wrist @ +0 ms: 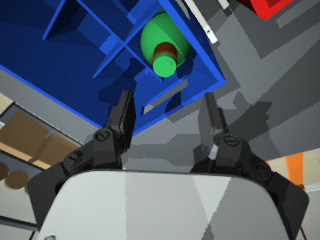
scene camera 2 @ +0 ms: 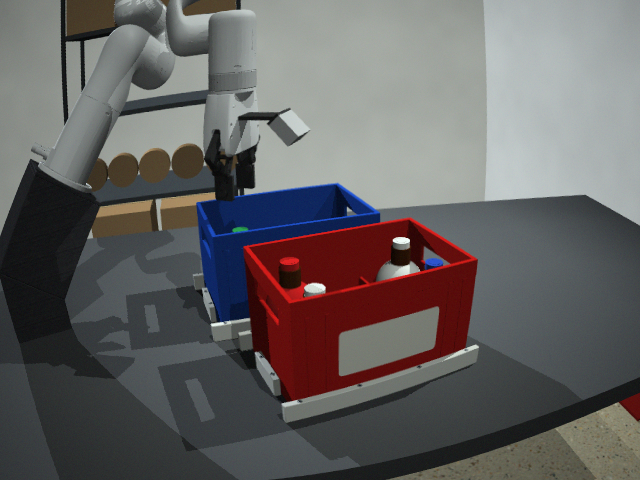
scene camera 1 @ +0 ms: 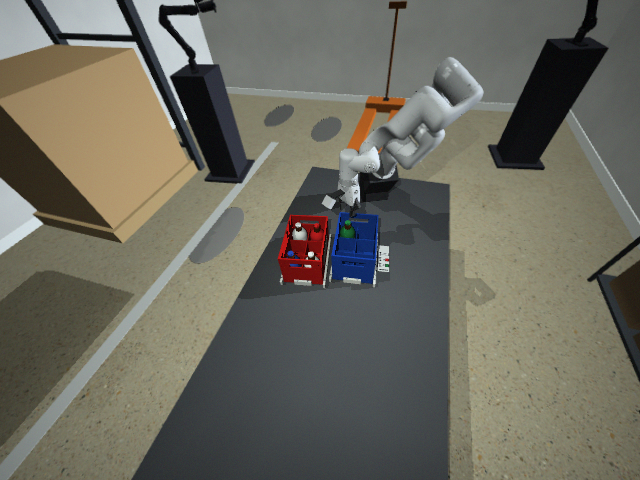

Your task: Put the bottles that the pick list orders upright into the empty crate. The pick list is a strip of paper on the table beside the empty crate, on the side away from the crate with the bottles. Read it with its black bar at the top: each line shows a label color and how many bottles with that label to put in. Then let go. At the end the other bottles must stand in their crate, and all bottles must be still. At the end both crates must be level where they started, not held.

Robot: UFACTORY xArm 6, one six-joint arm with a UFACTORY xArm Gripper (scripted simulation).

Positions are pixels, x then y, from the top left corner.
blue crate: wrist; scene camera 2; scene camera 1 355,258
same spot on blue crate: (wrist: pixel 62 64) = (scene camera 2: pixel 271 224)
